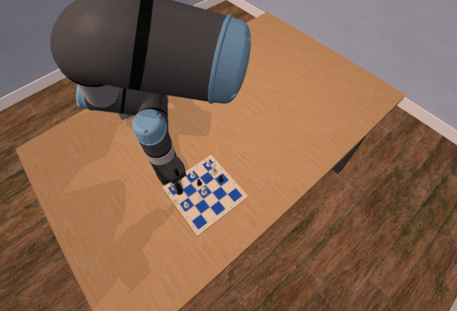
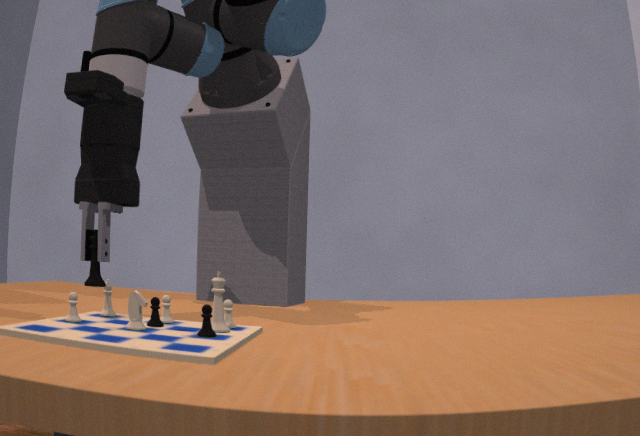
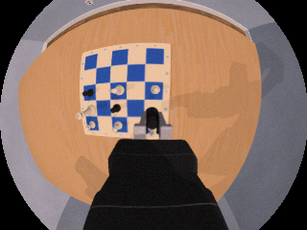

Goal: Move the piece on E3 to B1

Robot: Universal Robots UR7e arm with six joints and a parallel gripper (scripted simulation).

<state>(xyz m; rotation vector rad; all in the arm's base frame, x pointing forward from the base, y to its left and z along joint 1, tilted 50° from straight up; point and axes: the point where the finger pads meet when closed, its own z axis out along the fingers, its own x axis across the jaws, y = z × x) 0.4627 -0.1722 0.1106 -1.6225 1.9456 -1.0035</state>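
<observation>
The chessboard lies 6 cm ahead of my hand, 6 cm to the left of it and 9 cm below it. Also, from my hand: white king: 5 cm ahead, 14 cm to the left, 5 cm below; black piece: 1 cm below.
</observation>
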